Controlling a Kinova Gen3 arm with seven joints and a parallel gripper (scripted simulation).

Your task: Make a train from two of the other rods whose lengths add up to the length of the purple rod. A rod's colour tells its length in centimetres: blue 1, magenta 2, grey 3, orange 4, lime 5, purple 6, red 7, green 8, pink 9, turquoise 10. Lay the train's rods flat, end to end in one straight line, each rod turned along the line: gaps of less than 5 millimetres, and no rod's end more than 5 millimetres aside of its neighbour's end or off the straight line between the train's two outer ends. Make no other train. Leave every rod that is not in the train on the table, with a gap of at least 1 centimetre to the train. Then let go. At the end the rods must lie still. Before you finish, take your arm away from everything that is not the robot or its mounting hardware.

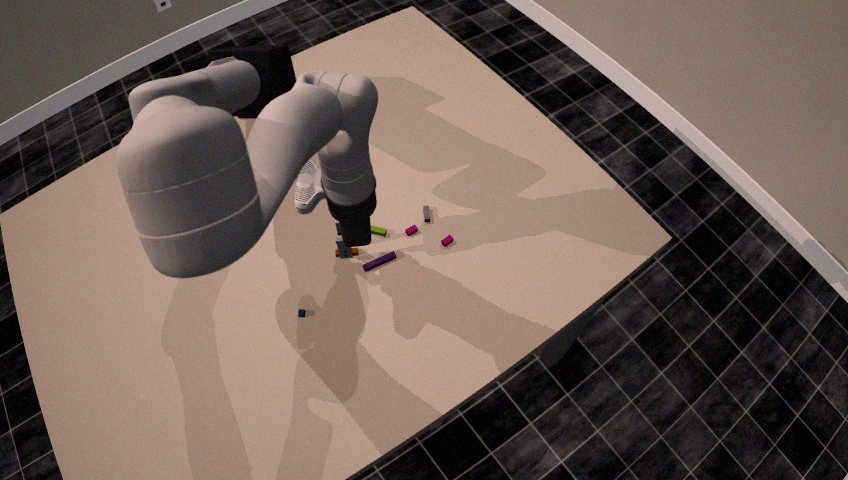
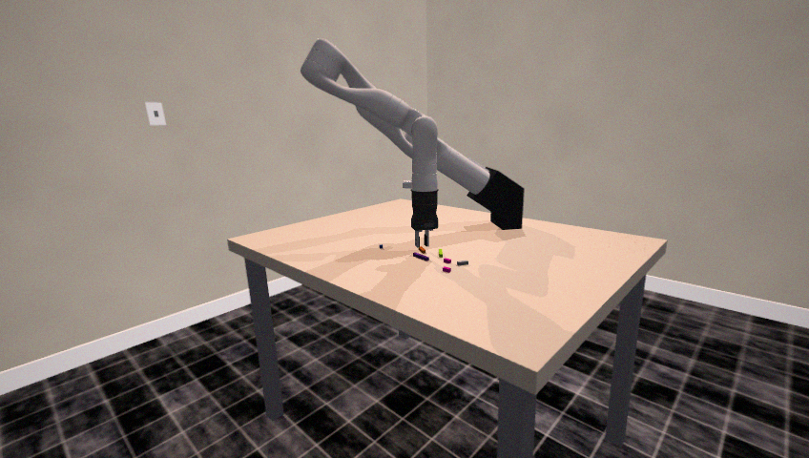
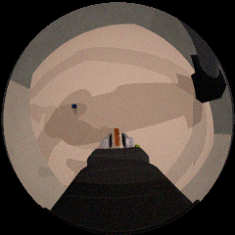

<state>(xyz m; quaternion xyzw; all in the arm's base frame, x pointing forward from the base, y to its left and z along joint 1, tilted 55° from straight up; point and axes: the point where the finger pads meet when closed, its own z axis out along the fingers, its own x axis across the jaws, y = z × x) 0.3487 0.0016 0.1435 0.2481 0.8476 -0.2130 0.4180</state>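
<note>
The orange rod lies 30 mm below my hand. Round my hand: lime rod (60 mm to the left, 30 mm below, 10 mm ahead); purple rod (60 mm ahead, 30 mm below, 20 mm to the left); small blue rod (140 mm to the right, 30 mm below, 10 mm ahead).
</note>
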